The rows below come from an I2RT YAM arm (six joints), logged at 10 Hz.
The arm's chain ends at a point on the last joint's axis. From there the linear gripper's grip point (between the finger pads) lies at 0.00 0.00 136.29 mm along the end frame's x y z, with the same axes.
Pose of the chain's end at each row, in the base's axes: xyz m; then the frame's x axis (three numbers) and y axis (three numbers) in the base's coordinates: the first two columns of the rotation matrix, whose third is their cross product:
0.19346, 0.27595, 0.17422, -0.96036, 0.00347, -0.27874, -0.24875, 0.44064, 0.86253
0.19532, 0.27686, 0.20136, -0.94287, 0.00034, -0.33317, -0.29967, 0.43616, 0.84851
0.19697, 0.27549, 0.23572, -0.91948, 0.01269, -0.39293, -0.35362, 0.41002, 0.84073
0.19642, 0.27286, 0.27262, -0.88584, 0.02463, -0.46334, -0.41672, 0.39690, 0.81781
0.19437, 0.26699, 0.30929, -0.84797, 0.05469, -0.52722, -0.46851, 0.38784, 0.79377
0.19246, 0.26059, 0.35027, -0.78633, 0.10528, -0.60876, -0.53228, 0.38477, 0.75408
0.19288, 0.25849, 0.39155, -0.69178, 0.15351, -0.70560, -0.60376, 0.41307, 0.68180
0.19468, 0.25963, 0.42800, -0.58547, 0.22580, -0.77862, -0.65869, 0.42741, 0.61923
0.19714, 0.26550, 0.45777, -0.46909, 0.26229, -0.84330, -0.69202, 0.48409, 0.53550
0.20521, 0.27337, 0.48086, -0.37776, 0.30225, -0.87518, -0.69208, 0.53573, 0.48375
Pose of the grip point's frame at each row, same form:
0.21061, 0.39829, 0.11666, -0.96036, 0.00347, -0.27874, -0.24875, 0.44064, 0.86253
0.21516, 0.39950, 0.14533, -0.94287, 0.00034, -0.33317, -0.29967, 0.43616, 0.84851
0.22038, 0.39978, 0.18495, -0.91948, 0.01269, -0.39293, -0.35362, 0.41002, 0.84073
0.22423, 0.39791, 0.22610, -0.88584, 0.02463, -0.46334, -0.41672, 0.39690, 0.81781
0.22815, 0.39239, 0.26796, -0.84797, 0.05469, -0.52722, -0.46851, 0.38784, 0.79377
0.23520, 0.38557, 0.31667, -0.78633, 0.10528, -0.60876, -0.53228, 0.38477, 0.75408
0.24687, 0.38083, 0.36524, -0.69178, 0.15351, -0.70560, -0.60376, 0.41307, 0.68180
0.25909, 0.37894, 0.41417, -0.58547, 0.22580, -0.77862, -0.65869, 0.42741, 0.61923
0.27192, 0.37927, 0.45156, -0.46909, 0.26229, -0.84330, -0.69202, 0.48409, 0.53550
0.28904, 0.38083, 0.48179, -0.37776, 0.30225, -0.87518, -0.69208, 0.53573, 0.48375

